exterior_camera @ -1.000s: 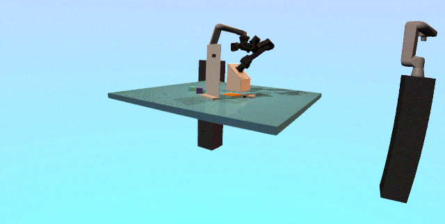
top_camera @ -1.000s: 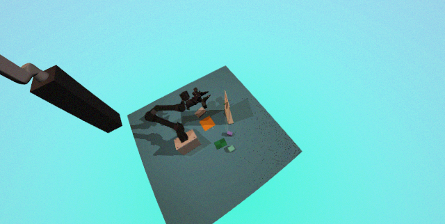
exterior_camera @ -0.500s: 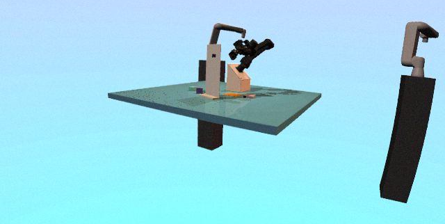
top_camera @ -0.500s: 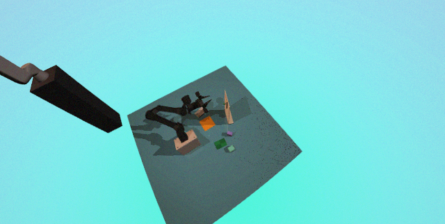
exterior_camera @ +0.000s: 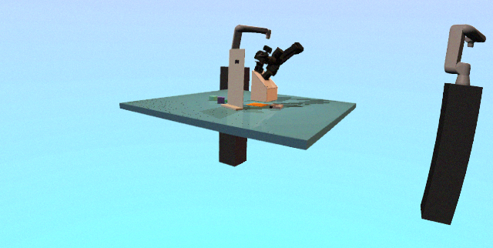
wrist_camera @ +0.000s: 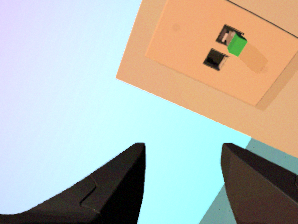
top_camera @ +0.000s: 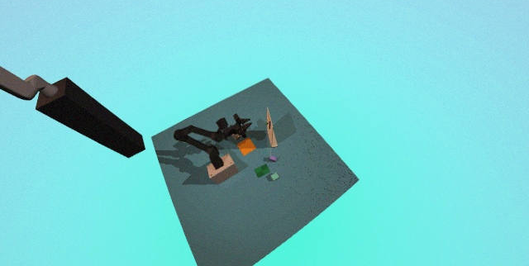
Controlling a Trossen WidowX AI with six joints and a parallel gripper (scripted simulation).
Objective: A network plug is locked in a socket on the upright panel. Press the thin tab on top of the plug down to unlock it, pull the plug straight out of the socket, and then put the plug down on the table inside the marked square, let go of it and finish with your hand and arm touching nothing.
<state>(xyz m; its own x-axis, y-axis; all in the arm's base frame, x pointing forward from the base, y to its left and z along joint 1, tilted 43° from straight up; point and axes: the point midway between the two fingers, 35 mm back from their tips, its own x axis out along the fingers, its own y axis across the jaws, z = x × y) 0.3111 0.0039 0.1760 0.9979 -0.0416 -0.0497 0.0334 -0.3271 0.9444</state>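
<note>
Right now the network plug is 100 mm ahead of my gripper tip, 70 mm to the right of it and 20 mm below it. Round my gripper tip: upright tan panel: 140 mm below, 120 mm ahead, 70 mm to the right; purple cube: 290 mm below, 240 mm to the right, 40 mm ahead; orange marked square: 310 mm below, 90 mm behind, 20 mm to the right.
</note>
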